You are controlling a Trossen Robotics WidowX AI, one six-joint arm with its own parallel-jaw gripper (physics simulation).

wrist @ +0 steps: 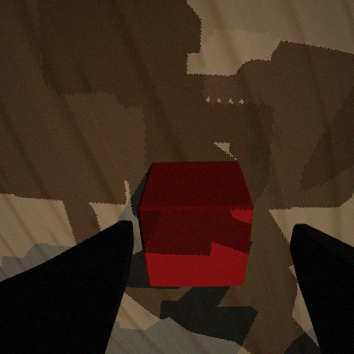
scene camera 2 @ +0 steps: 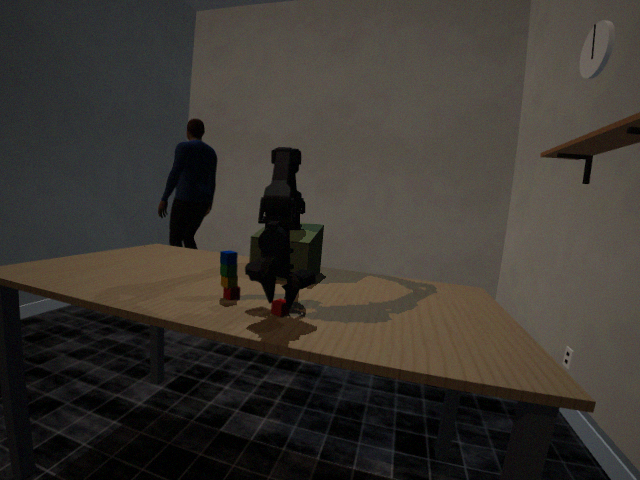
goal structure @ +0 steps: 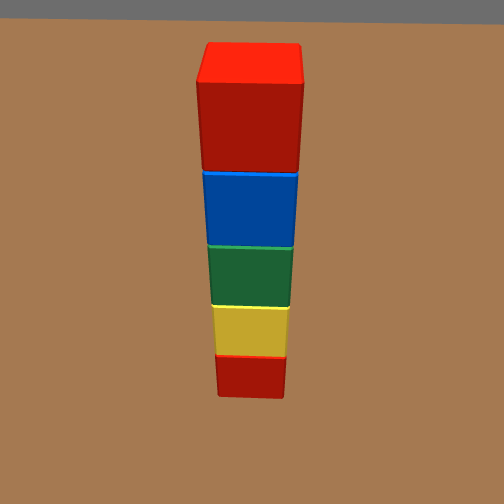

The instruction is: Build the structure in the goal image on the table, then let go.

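Pixels of known places: gripper, fingertip midpoint: (wrist: 214, 234) (scene camera 2: 279, 305); arm's base, link origin: (scene camera 2: 292, 227).
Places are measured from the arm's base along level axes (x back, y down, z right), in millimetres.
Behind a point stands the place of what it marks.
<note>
A loose red cube (scene camera 2: 279, 307) {x -486, y 156, z -49 mm} (wrist: 196, 225) {x -475, y 146, z -43 mm} sits on the table (scene camera 2: 413, 356) {x -629, y 179, z -343 mm}. My gripper (scene camera 2: 279, 303) {x -459, y 160, z -45 mm} (wrist: 214, 234) {x -459, y 160, z -45 mm} is open and pointed down right at this cube; in the wrist view the cube shows between the two fingertips, with a gap on each side. A stack stands to the left in the scene view: a red cube (scene camera 2: 231, 293) {x -406, y 159, z 98 mm} at the bottom, a yellow cube (scene camera 2: 229, 281) {x -404, y 127, z 106 mm} on it, then a green cube (scene camera 2: 228, 270) {x -411, y 95, z 108 mm}, and a blue cube (scene camera 2: 228, 257) {x -411, y 60, z 109 mm} on top. The bottom red cube looks turned and slightly offset from those above.
A large green box (scene camera 2: 313, 248) {x -93, y 62, z -94 mm} stands on the table behind the arm. The stack is close to the gripper's left side in the scene view. A person (scene camera 2: 194, 180) is beyond the table's far edge. A shelf (scene camera 2: 594, 139) and a clock (scene camera 2: 596, 50) are on the right wall.
</note>
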